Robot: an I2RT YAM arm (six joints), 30 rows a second.
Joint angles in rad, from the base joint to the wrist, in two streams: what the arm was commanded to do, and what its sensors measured. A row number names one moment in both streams.
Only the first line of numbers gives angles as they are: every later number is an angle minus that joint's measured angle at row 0.
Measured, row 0:
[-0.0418 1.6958 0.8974 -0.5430 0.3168 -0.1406]
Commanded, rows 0 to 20:
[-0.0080 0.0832 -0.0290 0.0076 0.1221 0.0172]
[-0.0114 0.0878 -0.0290 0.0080 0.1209 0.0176]
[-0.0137 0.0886 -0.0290 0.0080 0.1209 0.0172]
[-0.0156 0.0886 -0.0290 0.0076 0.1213 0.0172]
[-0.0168 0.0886 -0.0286 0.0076 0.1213 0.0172]
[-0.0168 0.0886 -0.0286 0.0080 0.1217 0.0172]
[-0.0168 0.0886 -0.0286 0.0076 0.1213 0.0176]
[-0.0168 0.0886 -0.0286 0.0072 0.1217 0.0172]
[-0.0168 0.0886 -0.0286 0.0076 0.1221 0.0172]
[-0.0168 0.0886 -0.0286 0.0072 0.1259 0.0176]
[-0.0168 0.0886 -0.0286 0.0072 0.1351 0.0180]
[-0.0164 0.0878 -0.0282 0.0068 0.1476 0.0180]
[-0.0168 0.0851 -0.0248 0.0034 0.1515 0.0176]
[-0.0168 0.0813 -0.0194 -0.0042 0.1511 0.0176]
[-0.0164 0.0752 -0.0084 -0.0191 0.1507 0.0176]
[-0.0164 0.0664 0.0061 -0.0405 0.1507 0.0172]
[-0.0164 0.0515 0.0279 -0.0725 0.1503 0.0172]
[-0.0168 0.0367 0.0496 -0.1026 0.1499 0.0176]
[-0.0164 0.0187 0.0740 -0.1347 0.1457 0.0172]
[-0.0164 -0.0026 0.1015 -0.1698 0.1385 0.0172]
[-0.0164 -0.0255 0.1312 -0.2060 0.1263 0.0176]
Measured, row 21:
[-0.0126 0.0409 0.0519 -0.1686 0.1423 0.0103]
